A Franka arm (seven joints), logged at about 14 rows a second.
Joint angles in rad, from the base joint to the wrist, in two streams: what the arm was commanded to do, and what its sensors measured. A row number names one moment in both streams.
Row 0, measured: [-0.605 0.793 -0.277 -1.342 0.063 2.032 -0.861]
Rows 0 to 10, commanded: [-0.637 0.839 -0.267 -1.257 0.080 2.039 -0.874]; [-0.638 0.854 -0.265 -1.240 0.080 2.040 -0.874]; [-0.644 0.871 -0.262 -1.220 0.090 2.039 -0.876]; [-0.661 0.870 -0.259 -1.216 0.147 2.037 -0.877]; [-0.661 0.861 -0.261 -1.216 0.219 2.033 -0.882]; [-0.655 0.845 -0.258 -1.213 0.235 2.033 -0.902]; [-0.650 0.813 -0.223 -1.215 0.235 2.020 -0.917]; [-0.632 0.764 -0.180 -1.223 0.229 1.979 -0.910]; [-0.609 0.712 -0.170 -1.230 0.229 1.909 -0.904]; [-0.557 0.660 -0.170 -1.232 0.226 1.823 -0.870]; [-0.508 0.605 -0.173 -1.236 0.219 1.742 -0.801]
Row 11, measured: [-0.591 0.742 -0.172 -1.190 0.217 1.870 -0.873]
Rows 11 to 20, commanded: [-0.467 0.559 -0.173 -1.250 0.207 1.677 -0.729]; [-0.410 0.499 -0.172 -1.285 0.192 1.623 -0.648]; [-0.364 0.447 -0.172 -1.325 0.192 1.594 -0.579]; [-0.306 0.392 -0.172 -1.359 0.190 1.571 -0.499]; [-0.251 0.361 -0.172 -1.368 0.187 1.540 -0.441]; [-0.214 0.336 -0.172 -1.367 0.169 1.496 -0.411]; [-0.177 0.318 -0.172 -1.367 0.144 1.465 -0.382]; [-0.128 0.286 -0.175 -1.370 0.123 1.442 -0.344]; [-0.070 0.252 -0.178 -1.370 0.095 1.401 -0.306]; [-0.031 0.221 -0.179 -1.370 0.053 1.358 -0.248]
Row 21, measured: [-0.110 0.309 -0.162 -1.324 0.114 1.412 -0.328]
